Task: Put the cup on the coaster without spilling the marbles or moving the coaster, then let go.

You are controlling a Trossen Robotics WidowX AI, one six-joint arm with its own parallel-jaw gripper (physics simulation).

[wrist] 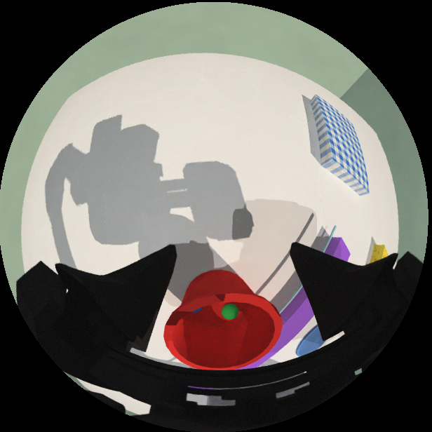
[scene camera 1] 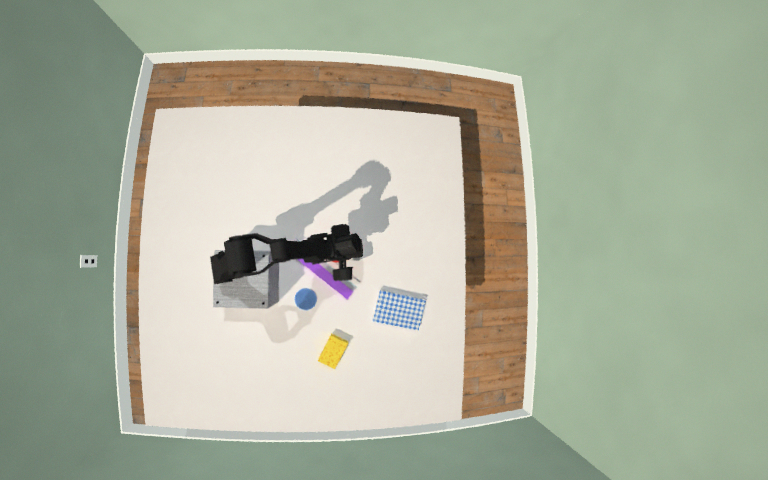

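The red cup (scene camera 1: 335, 261) (wrist: 222, 350) appears upright, with its mouth facing the wrist camera. A green marble (wrist: 230, 312) and part of a blue marble (wrist: 197, 310) show inside it. My gripper (scene camera 1: 346, 249) (wrist: 235, 250) is open, its fingers spread on either side of the cup in the wrist view with gaps between. In the scene view the arm hides most of the cup and the fingertips. The blue round coaster (scene camera 1: 305, 298) (wrist: 308, 341) lies apart from the cup, on the other side of the purple bar, and is partly hidden by a finger in the wrist view.
A long purple bar (scene camera 1: 325, 277) (wrist: 300, 312) runs diagonally between cup and coaster. A thin clear pane (wrist: 328, 238) stands beside it. A blue-checked block (scene camera 1: 399, 309) (wrist: 345, 145) and a yellow sponge (scene camera 1: 333, 350) (wrist: 379, 253) lie farther off. The grey robot base (scene camera 1: 243, 294) is left of the coaster.
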